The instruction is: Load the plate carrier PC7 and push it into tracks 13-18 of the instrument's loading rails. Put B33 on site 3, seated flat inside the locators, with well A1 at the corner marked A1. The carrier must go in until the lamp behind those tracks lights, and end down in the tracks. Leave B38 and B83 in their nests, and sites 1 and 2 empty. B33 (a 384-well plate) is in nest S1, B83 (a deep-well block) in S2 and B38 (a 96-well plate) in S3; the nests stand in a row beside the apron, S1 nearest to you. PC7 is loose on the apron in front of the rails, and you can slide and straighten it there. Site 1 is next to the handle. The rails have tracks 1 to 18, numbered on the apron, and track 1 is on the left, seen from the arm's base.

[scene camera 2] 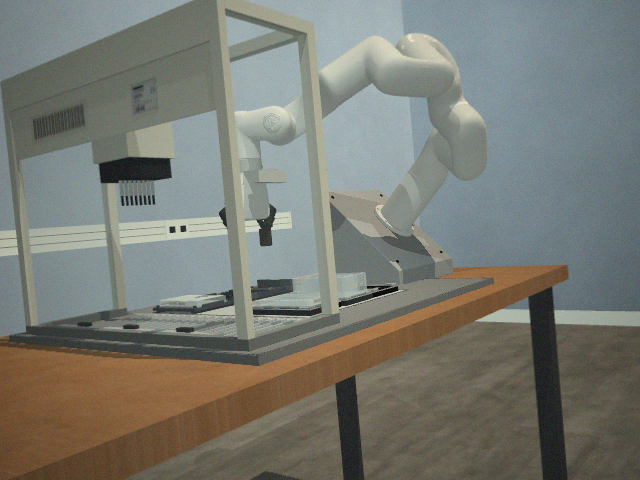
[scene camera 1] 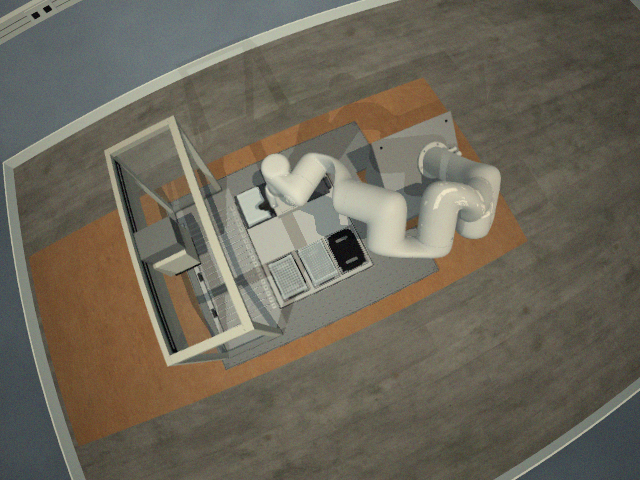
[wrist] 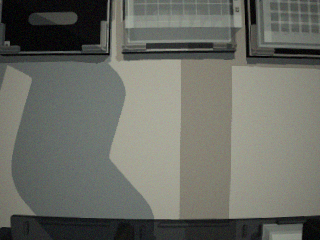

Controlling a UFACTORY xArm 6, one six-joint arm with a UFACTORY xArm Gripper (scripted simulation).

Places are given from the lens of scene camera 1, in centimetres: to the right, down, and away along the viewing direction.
deep-well block B83 (scene camera 1: 317, 272): -1, 11, 127
nest S1 (scene camera 1: 349, 248): 10, 3, 129
